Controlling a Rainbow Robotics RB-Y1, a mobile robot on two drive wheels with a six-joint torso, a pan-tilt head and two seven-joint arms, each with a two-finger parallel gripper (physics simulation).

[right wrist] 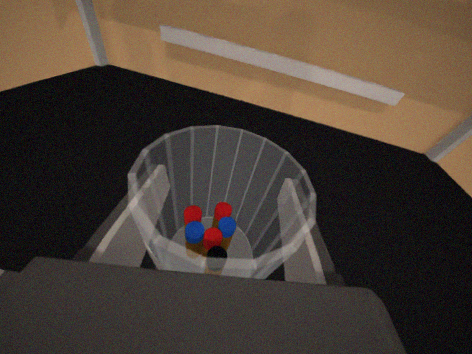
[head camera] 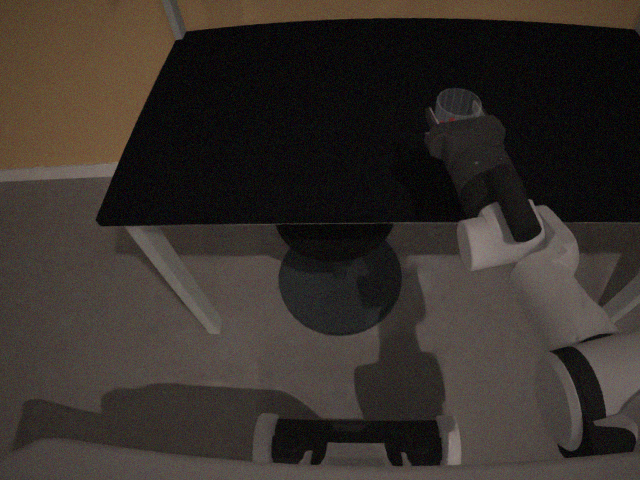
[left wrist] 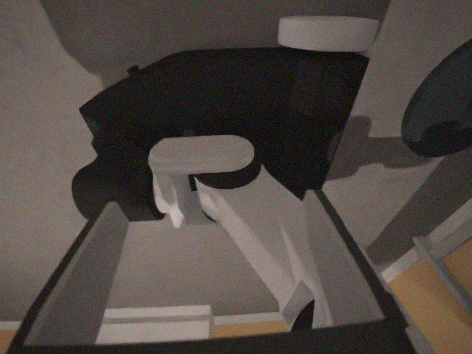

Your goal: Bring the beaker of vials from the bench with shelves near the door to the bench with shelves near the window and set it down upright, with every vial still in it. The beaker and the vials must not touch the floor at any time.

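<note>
The clear beaker [head camera: 458, 102] [right wrist: 220, 150] is between the fingers of my right gripper [head camera: 455, 109] [right wrist: 224, 182], which is shut on it. It looks upright. Several vials [head camera: 451, 119] [right wrist: 213, 237] with red, blue and black caps stand inside, near its bottom. The beaker is over the black top of a bench [head camera: 289, 129] [right wrist: 50, 125]; whether its base touches the top cannot be told, as the gripper and the dark surface hide it. My left gripper [left wrist: 213, 206] is open and empty, above the floor and my own base.
A round dark disc [head camera: 338, 294] [left wrist: 445, 110] lies on the floor under the bench's front edge. A bench leg [head camera: 175, 279] stands at the left. Grey posts [head camera: 174, 18] [right wrist: 92, 35] rise at the bench's back. A pale bar [right wrist: 280, 62] runs along the orange wall.
</note>
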